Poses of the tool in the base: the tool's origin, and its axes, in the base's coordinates. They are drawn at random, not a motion.
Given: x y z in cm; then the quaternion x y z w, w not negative.
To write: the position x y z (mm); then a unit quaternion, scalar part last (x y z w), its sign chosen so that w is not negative. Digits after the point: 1 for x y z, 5 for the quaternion.
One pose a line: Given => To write
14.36 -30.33 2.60 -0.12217 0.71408 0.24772 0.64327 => 143.6 -303.3 26.0 -0.12217 0.71408 0.24772 0.64327
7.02 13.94 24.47 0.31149 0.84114 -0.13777 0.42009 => 70.2 139.4 244.7 0.31149 0.84114 -0.13777 0.42009
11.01 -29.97 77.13 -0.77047 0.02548 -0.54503 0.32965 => 110.1 -299.7 771.3 -0.77047 0.02548 -0.54503 0.32965
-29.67 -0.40 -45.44 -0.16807 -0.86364 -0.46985 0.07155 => -296.7 -4.0 -454.4 -0.16807 -0.86364 -0.46985 0.07155
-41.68 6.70 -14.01 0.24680 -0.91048 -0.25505 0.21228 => -416.8 67.0 -140.1 0.24680 -0.91048 -0.25505 0.21228
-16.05 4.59 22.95 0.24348 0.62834 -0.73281 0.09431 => -160.5 45.9 229.5 0.24348 0.62834 -0.73281 0.09431
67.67 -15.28 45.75 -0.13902 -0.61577 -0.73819 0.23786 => 676.7 -152.8 457.5 -0.13902 -0.61577 -0.73819 0.23786
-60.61 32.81 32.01 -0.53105 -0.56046 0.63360 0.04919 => -606.1 328.1 320.1 -0.53105 -0.56046 0.63360 0.04919
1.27 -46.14 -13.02 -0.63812 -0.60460 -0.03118 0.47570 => 12.7 -461.4 -130.2 -0.63812 -0.60460 -0.03118 0.47570
